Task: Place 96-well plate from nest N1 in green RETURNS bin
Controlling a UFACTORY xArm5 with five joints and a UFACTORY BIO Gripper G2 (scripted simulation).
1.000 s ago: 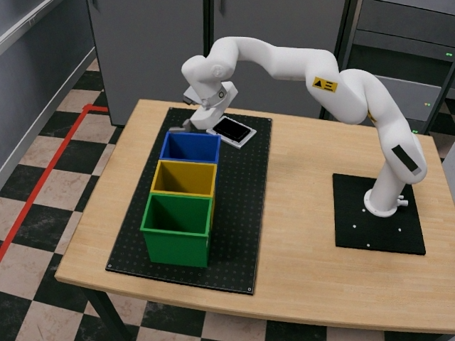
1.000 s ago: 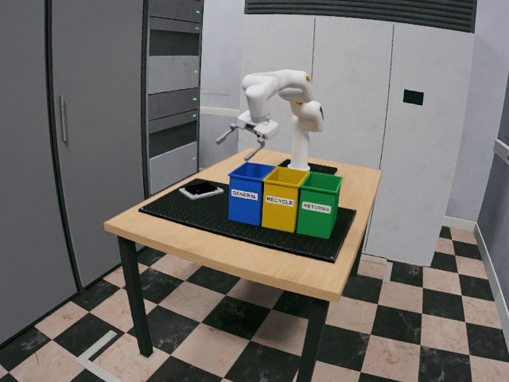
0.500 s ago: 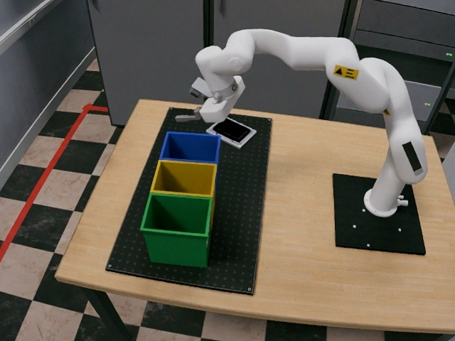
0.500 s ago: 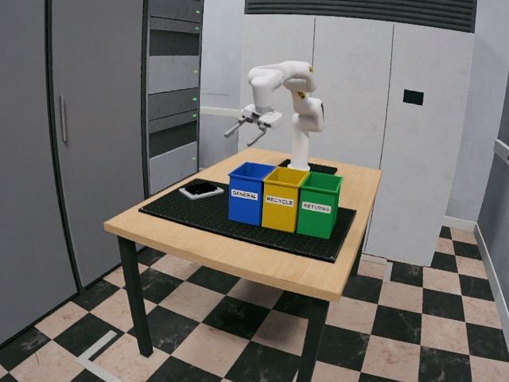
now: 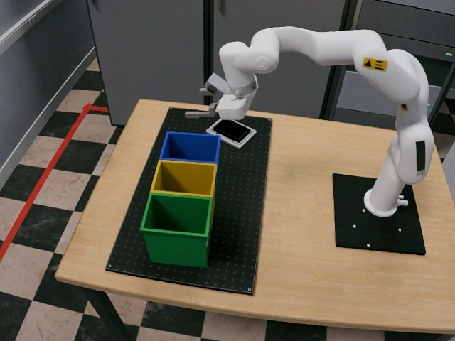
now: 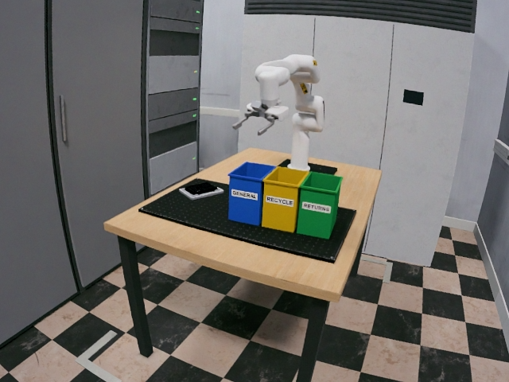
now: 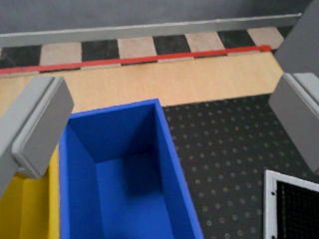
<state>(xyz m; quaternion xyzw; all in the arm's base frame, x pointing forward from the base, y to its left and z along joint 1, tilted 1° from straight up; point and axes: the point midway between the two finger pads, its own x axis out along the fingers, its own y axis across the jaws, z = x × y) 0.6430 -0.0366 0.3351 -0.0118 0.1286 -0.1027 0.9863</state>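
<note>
My hand is 80 mm past the black 96-well plate, 250 mm to the left of it and 310 mm above it. From my hand the other things lie so: green returns bin (20 mm ahead, 300 mm to the left, 240 mm below); then blue general bin (30 mm ahead, 30 mm to the left, 240 mm below); then yellow recycle bin (20 mm ahead, 170 mm to the left, 240 mm below).
</note>
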